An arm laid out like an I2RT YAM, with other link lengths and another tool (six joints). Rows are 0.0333 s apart.
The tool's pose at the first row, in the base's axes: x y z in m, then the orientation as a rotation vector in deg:
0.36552, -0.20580, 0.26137, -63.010, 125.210, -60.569
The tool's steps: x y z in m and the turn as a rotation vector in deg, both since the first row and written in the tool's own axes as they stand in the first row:
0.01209, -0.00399, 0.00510, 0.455, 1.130, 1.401
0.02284, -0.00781, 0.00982, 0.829, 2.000, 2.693
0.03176, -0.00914, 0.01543, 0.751, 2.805, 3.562
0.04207, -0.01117, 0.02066, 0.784, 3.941, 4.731
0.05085, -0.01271, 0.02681, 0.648, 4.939, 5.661
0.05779, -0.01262, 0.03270, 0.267, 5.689, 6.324
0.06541, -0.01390, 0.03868, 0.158, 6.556, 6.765
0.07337, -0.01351, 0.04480, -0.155, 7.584, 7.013
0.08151, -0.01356, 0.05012, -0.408, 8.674, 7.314
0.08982, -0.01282, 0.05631, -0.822, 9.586, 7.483
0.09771, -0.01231, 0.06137, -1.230, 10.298, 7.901
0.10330, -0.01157, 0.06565, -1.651, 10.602, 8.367
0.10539, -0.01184, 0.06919, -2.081, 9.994, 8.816
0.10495, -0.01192, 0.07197, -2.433, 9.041, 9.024
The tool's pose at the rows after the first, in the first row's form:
0.36398, -0.21941, 0.26075, -60.777, 126.194, -61.277
0.36287, -0.23170, 0.26031, -58.777, 126.979, -61.742
0.36226, -0.24192, 0.25746, -57.496, 127.918, -61.895
0.36093, -0.25338, 0.25531, -55.680, 129.101, -62.268
0.36087, -0.26379, 0.25232, -54.258, 130.227, -62.471
0.36093, -0.27195, 0.24830, -53.344, 131.273, -62.361
0.36129, -0.28124, 0.24528, -52.535, 132.134, -62.708
0.36079, -0.29023, 0.24081, -51.983, 133.223, -63.064
0.35985, -0.29919, 0.23716, -51.306, 134.324, -63.499
0.35904, -0.30836, 0.23235, -50.921, 135.382, -63.700
0.35780, -0.31679, 0.22842, -50.295, 136.346, -63.632
0.35722, -0.32292, 0.22492, -49.772, 137.022, -63.215
0.35859, -0.32624, 0.22290, -49.633, 137.006, -62.105
0.36078, -0.32709, 0.22135, -49.895, 136.604, -60.931

